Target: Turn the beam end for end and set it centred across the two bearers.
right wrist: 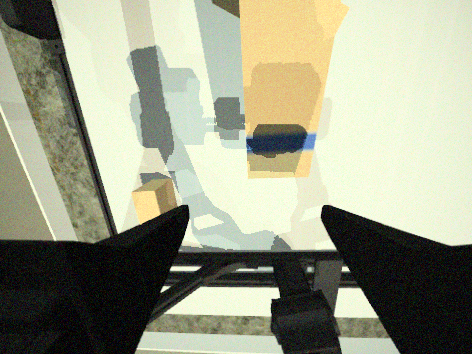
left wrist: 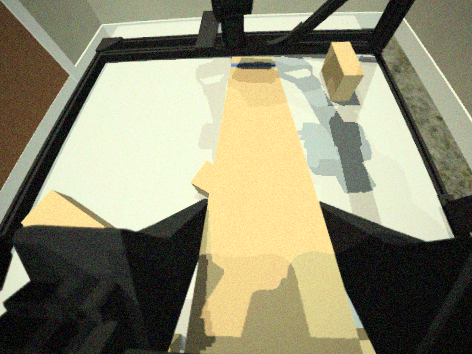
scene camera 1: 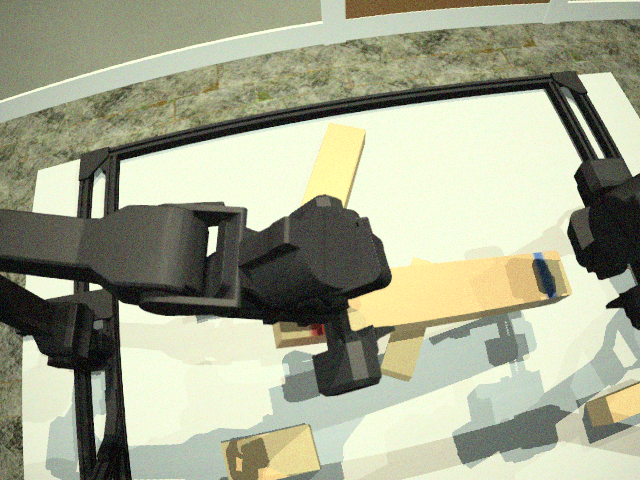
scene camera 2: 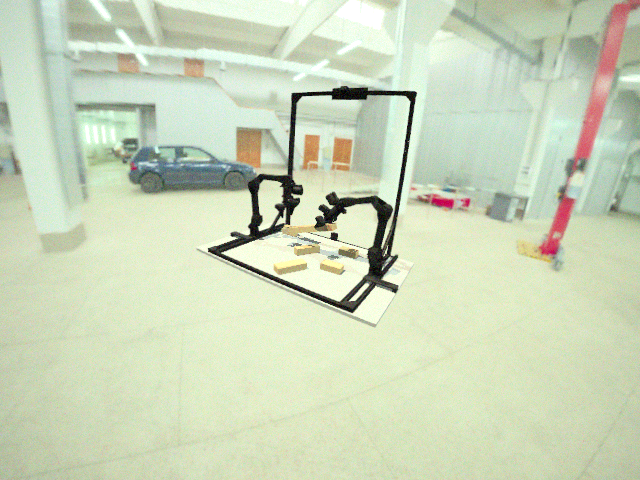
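Seen in the pictures: left gripper, fingertip midpoint: (left wrist: 261, 206) (scene camera 1: 384, 299) (scene camera 2: 317, 226); right gripper, fingertip midpoint: (right wrist: 254, 211) (scene camera 2: 287, 216); left arm's base, link origin: (scene camera 1: 94, 350) (scene camera 2: 374, 274); right arm's base, link origin: (right wrist: 289, 273) (left wrist: 233, 40) (scene camera 2: 254, 235).
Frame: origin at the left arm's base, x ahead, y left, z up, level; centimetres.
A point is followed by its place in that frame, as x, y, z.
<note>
The long wooden beam (scene camera 1: 449, 291) @(49.7, -5.2, 15.6) (scene camera 2: 299, 228) @(53.2, -1.7, 13.7) (left wrist: 260, 150) @(46.4, -5.0, 16.6) (right wrist: 285, 40) @(56.9, -4.9, 13.5) is held above the table. Its blue band (scene camera 1: 543, 273) @(63.9, -4.5, 11.4) (left wrist: 254, 65) @(63.9, -4.9, 11.4) (right wrist: 310, 141) @(64.0, -2.0, 11.4) is at the picture's right in scene camera 1; its red band (scene camera 1: 317, 329) @(34.6, -7.6, 20.1) is at the left, partly hidden. My left gripper (scene camera 2: 321, 223) @(42.2, -4.9, 16.8) (left wrist: 261, 206) @(42.2, -4.9, 16.8) is shut on the beam. My right gripper (scene camera 2: 283, 207) @(67.9, -7.4, 17.2) (right wrist: 254, 211) @(67.9, -7.4, 17.2) is open and empty, beyond the blue end. Two blocks that look like the bearers stand in scene camera 1: one at the bottom (scene camera 1: 289, 444) @(28.0, -17.6, 1.9), one at the right edge (scene camera 1: 620, 403) @(73.0, -23.5, 4.4), also in the wrist views (left wrist: 342, 70) @(72.6, -22.1, 4.3) (right wrist: 156, 200) @(72.7, -22.0, 4.3).
A block (scene camera 1: 336, 160) @(42.3, 23.7, 1.9) (scene camera 2: 290, 266) @(39.7, 24.8, 1.6) lies beyond the left arm in scene camera 1. Another block (scene camera 1: 403, 356) @(45.0, -8.9, 2.5) (scene camera 2: 307, 250) @(46.2, -1.7, 0.6) lies partly under the beam. A further block (scene camera 2: 331, 266) @(22.2, 10.2, 1.7) is hidden by the left arm in scene camera 1. A black frame (scene camera 1: 330, 107) @(43.8, 36.4, 0.1) borders the table.
</note>
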